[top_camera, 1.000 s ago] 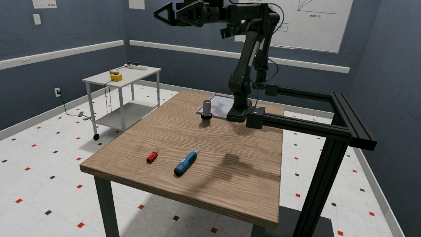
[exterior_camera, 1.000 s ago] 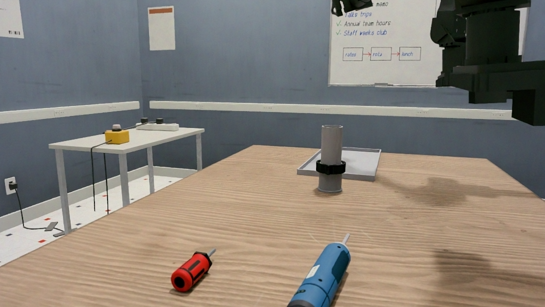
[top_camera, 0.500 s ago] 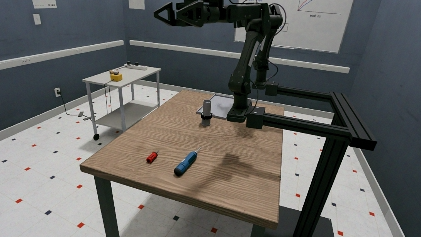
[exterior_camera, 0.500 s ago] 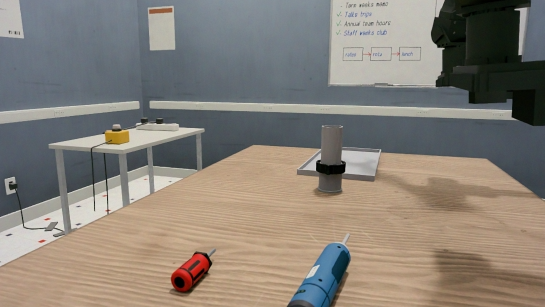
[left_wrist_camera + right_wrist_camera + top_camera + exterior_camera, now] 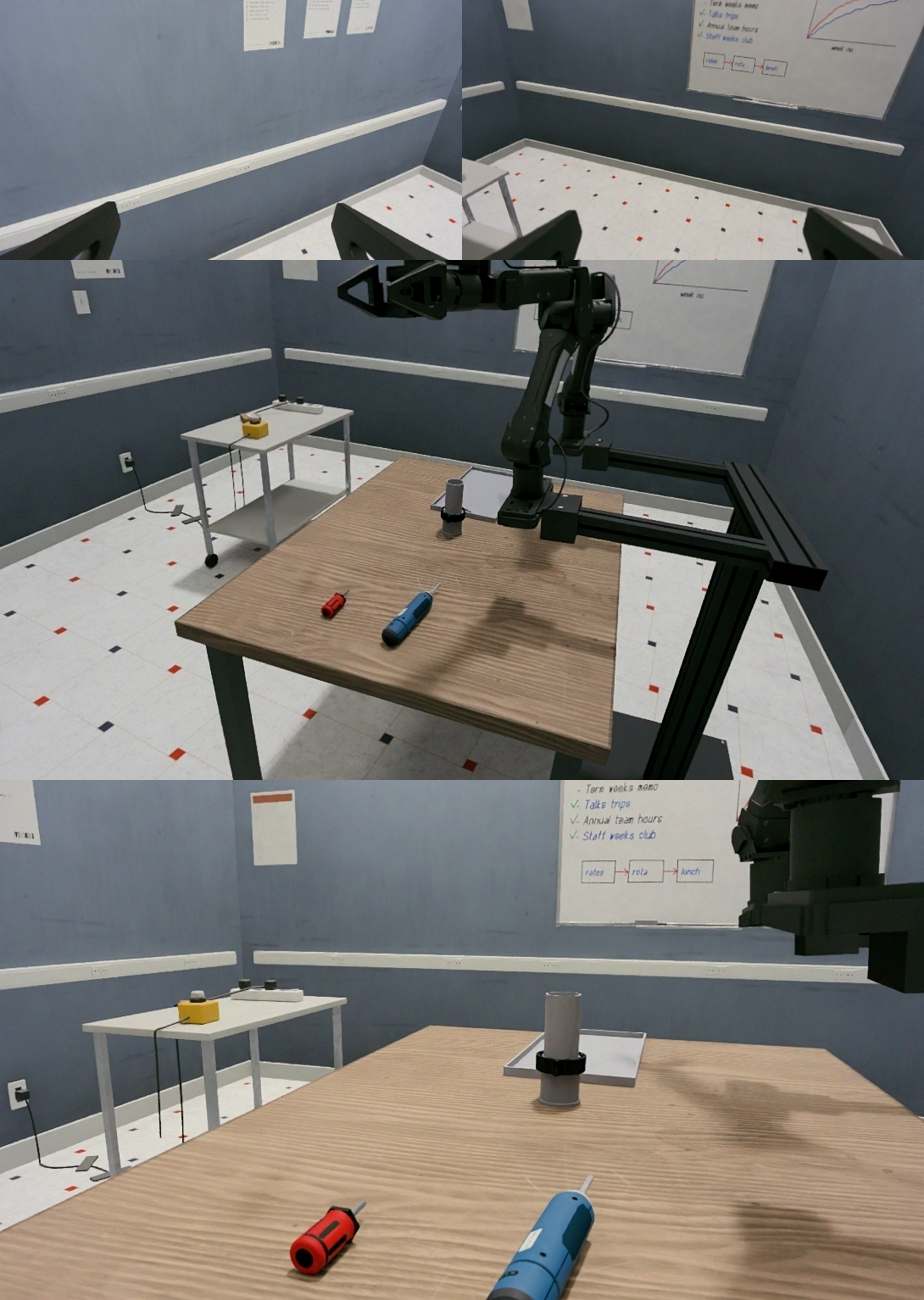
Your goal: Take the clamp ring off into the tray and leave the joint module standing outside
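Observation:
The grey link tube lies 57 cm to the left of my right hand, 57 cm below it and 11 cm ahead of it. From my right hand the other things lie so: small screw (67 cm below, 43 cm to the left, 11 cm ahead); then dark clamp ring (62 cm below, 57 cm to the left, 10 cm ahead); then grey tray (67 cm below, 25 cm to the left, 13 cm ahead).

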